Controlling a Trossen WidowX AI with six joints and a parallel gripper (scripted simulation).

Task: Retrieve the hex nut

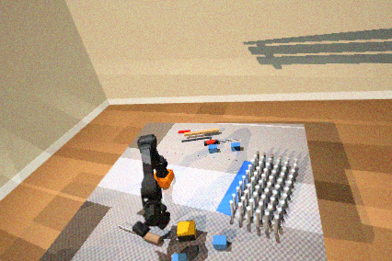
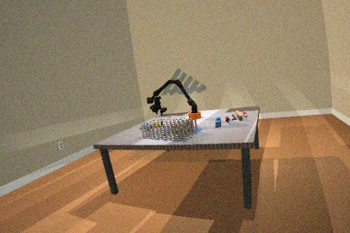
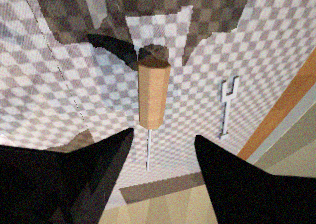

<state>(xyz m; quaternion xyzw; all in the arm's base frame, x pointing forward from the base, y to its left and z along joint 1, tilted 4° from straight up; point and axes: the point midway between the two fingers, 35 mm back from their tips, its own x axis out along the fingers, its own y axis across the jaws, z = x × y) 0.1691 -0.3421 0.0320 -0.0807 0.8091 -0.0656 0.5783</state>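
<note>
Right now my gripper tip is 110 mm past the wooden-handled rod, 70 mm above it and 10 mm to the left of it. From my gripper tip the other things lie so: yellow block: 140 mm ahead, 90 mm to the left, 60 mm below; blue taped strip: 450 mm to the left, 280 mm ahead, 80 mm below.
</note>
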